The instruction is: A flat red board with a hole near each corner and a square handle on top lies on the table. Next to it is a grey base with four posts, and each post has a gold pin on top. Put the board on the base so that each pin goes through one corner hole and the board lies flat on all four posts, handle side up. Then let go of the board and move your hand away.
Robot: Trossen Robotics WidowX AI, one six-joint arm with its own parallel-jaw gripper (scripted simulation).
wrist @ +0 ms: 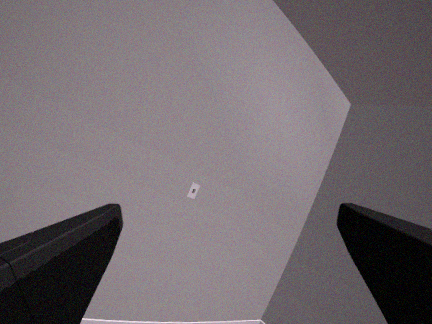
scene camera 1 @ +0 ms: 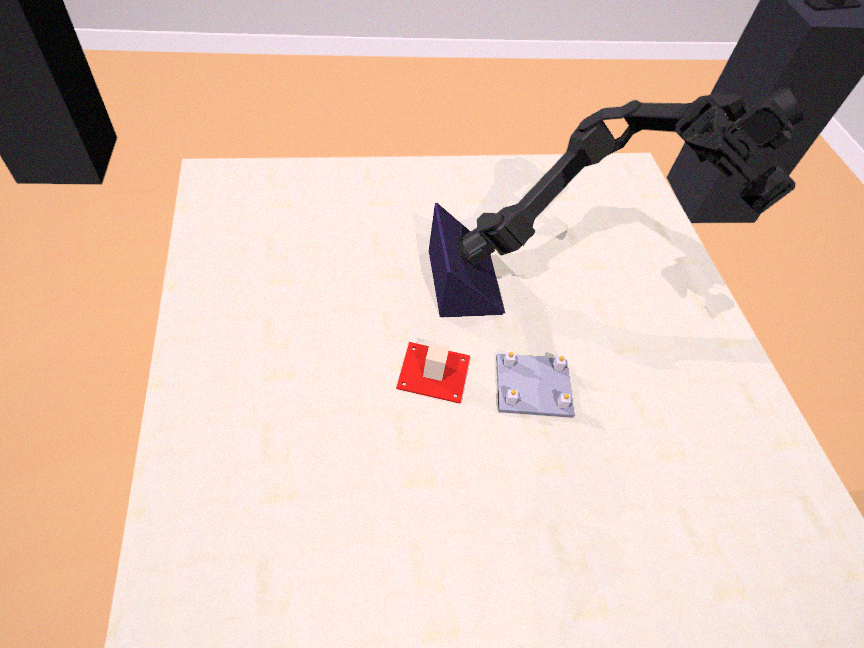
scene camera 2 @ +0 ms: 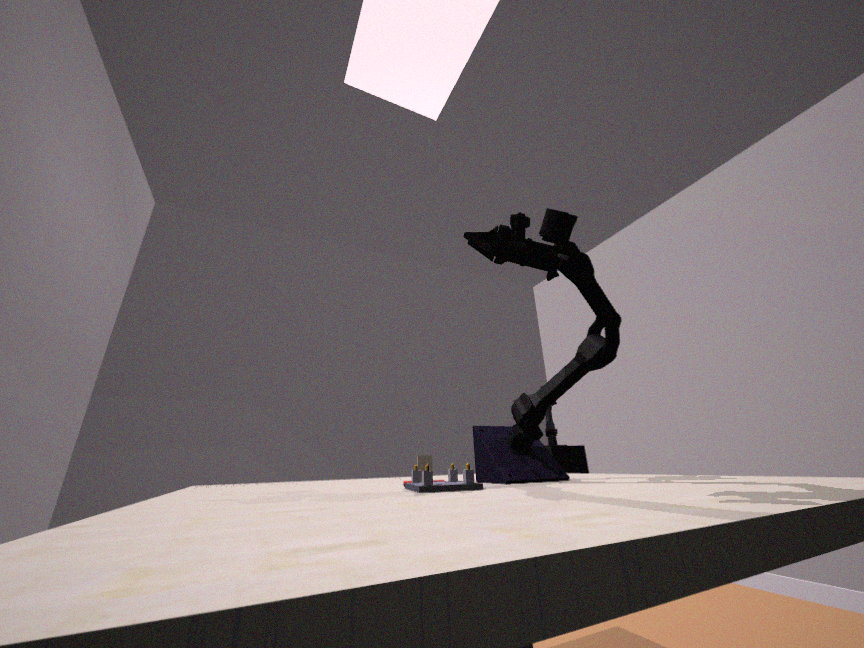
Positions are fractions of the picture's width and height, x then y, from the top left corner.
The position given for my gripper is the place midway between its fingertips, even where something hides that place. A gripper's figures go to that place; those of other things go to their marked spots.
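Labels:
My gripper (scene camera 1: 0.86, 0.26) is 94 cm from the lens, and a grey base (scene camera 1: 0.62, 0.59) is 123 cm from the lens. So my gripper is nearer to the lens than the grey base.

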